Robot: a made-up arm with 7 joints.
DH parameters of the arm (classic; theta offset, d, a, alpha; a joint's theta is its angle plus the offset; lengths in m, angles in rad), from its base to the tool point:
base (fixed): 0 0.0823 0 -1.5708
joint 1: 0 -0.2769 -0.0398 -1.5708
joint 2: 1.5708 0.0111 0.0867 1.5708
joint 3: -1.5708 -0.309 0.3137 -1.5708
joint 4: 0 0.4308 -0.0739 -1.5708
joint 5: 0 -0.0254 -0.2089 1.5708
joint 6: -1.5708 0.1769 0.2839 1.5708
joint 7: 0.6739 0 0.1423 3.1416
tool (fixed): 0.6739 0.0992 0 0
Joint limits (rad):
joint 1: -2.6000..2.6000
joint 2: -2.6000..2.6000
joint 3: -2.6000..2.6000
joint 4: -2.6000..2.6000
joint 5: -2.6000..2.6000
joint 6: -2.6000..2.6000
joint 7: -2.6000..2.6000
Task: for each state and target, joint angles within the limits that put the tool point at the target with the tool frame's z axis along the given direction. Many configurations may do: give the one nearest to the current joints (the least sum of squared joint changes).
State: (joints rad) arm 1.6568 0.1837 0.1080 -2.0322 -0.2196 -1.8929 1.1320
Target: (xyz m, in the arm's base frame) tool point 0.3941 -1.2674 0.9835 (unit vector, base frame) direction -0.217 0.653 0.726
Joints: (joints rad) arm 2.1692 0.0904 0.7508 -2.3348 0.2121 -1.3668 0.3410
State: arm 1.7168 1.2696 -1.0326 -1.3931 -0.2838 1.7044 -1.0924
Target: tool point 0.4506 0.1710 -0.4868 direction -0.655 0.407 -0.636
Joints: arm 2.2131 1.2524 -1.3666 -1.7662 -0.8754 2.0297 -1.0038
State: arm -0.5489 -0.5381 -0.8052 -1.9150 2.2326 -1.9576 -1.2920
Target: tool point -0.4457 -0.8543 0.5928 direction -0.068 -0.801 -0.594
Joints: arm -0.7019 -0.1159 -0.9202 -2.2354 2.2695 -1.7354 -1.3402
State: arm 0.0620 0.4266 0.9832 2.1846 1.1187 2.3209 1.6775
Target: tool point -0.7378 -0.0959 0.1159 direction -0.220 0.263 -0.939
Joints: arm 0.6575 0.8971 1.1903 1.8387 1.8182 2.2893 1.4725
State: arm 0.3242 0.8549 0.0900 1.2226 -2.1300 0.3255 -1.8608
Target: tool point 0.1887 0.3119 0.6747 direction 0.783 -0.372 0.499
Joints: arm 0.5921 0.9776 -0.7725 1.9212 -2.5124 -0.4788 -1.5774
